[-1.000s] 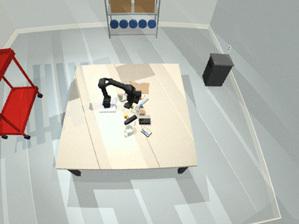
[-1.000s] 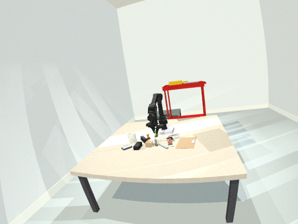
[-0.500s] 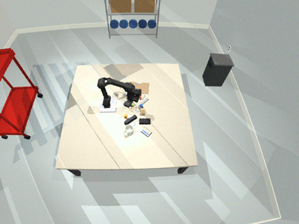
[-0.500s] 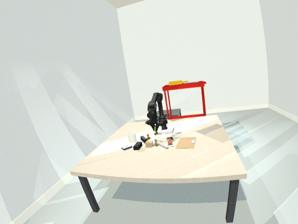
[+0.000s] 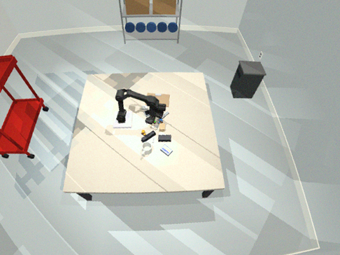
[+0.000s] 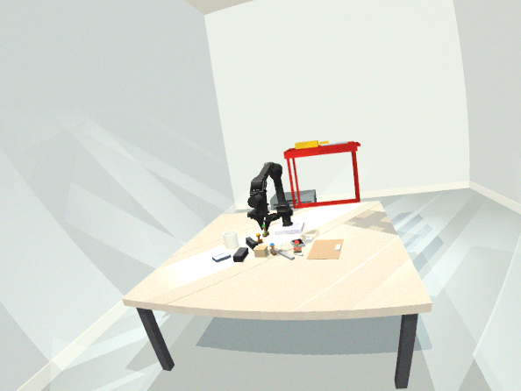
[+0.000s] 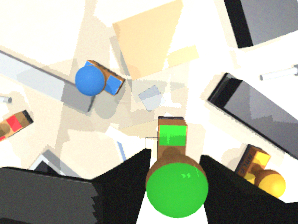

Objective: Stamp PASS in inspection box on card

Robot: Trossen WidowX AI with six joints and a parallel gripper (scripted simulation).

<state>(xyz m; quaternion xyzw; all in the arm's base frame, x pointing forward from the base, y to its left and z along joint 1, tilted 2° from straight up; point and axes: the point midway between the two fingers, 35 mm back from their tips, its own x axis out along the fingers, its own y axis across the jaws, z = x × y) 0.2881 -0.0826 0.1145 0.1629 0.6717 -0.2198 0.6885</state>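
Now: gripper tip 80 mm short of the black box, 130 mm to the left of it and 90 mm above it. The rest, counted from my gripper tip: green-topped stamp (10 mm below); then blue-knobbed stamp (70 mm ahead, 40 mm to the left, 90 mm below); then tan block (70 mm ahead, 20 mm to the right, 90 mm below).
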